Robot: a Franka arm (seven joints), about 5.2 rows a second.
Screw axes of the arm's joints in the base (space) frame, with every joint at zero. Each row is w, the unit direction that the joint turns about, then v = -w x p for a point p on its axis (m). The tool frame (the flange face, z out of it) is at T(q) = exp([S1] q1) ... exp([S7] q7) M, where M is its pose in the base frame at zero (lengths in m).
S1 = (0, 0, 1, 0, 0, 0)
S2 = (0, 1, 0, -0.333, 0, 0)
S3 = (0, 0, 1, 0, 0, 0)
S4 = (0, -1, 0, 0.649, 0, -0.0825)
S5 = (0, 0, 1, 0, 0, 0)
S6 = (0, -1, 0, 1.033, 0, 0)
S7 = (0, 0, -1, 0, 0.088, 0)
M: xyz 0.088 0 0.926 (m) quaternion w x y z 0 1 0 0
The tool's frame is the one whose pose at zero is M.
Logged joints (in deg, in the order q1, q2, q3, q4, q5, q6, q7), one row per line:
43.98, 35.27, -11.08, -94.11, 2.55, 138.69, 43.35
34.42, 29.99, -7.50, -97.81, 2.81, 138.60, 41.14
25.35, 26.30, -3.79, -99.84, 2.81, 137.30, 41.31
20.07, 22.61, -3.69, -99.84, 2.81, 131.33, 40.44
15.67, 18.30, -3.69, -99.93, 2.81, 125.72, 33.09
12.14, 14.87, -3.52, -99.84, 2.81, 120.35, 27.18
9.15, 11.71, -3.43, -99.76, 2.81, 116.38, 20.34
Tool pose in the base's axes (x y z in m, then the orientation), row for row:
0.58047, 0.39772, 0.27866, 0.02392, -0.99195, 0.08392, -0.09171
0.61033, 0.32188, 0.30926, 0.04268, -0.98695, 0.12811, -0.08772
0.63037, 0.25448, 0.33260, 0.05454, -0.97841, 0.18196, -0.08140
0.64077, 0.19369, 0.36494, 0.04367, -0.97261, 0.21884, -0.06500
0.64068, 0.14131, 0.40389, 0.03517, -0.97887, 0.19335, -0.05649
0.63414, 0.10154, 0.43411, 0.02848, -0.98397, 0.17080, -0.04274
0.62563, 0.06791, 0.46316, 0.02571, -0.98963, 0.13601, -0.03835
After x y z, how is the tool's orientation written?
As a quaternion, w x y z.
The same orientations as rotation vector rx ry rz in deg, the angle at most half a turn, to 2 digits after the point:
-175.88, 14.88, -16.26
-172.98, 22.45, -15.37
-170.25, 31.66, -14.16
-170.36, 38.33, -11.39
-172.36, 34.04, -9.95
-173.97, 30.20, -7.56
-175.28, 24.09, -6.79

